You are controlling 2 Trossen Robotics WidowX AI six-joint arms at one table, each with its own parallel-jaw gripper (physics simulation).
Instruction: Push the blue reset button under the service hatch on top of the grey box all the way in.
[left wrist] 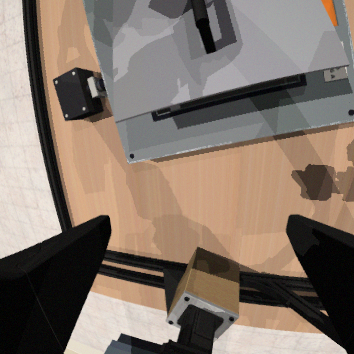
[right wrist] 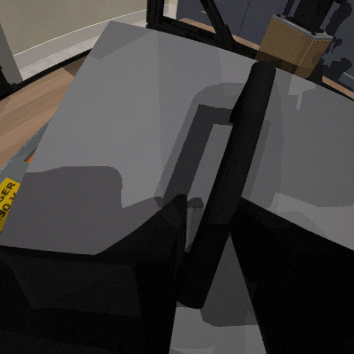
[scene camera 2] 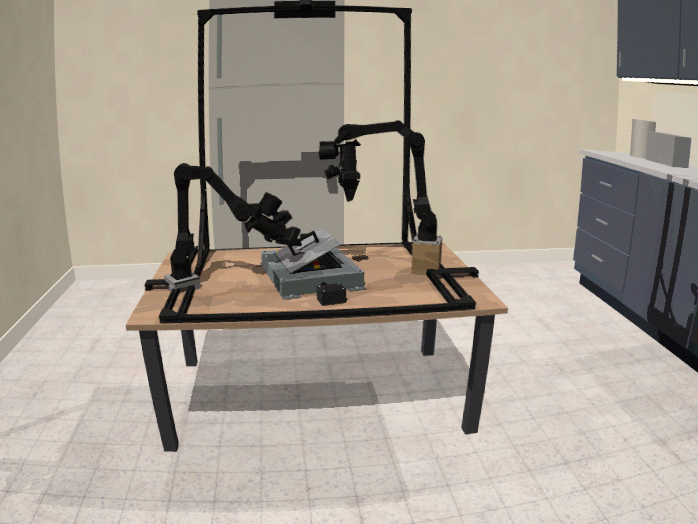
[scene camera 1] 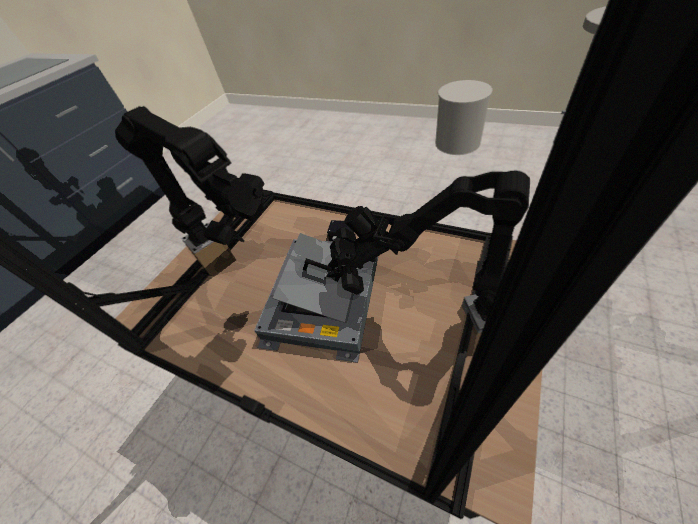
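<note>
The grey box (scene camera 1: 264, 333) (scene camera 2: 321, 283) (left wrist: 125, 142) stands mid-table. Its light grey hatch (scene camera 1: 290, 284) (scene camera 2: 304, 262) (left wrist: 150, 60) (right wrist: 125, 100) is tilted partly open, raised on the side towards the left arm. My right gripper (scene camera 2: 297, 239) (right wrist: 206, 203) is shut on the hatch's black handle (left wrist: 202, 27) (right wrist: 245, 145). My left gripper (scene camera 2: 350, 194) (left wrist: 199, 223) is open and empty, high above the table beside the box. Small red, yellow and blue parts show in the dark gap under the hatch in scene camera 2; the blue reset button cannot be clearly told among them.
A small black block (scene camera 1: 336, 227) (scene camera 2: 331, 293) (left wrist: 77, 95) is at the side of the box. A wooden block (scene camera 1: 217, 256) (scene camera 2: 426, 256) (left wrist: 210, 275) (right wrist: 285, 47) carries the left arm's base. A black frame runs along the table edges.
</note>
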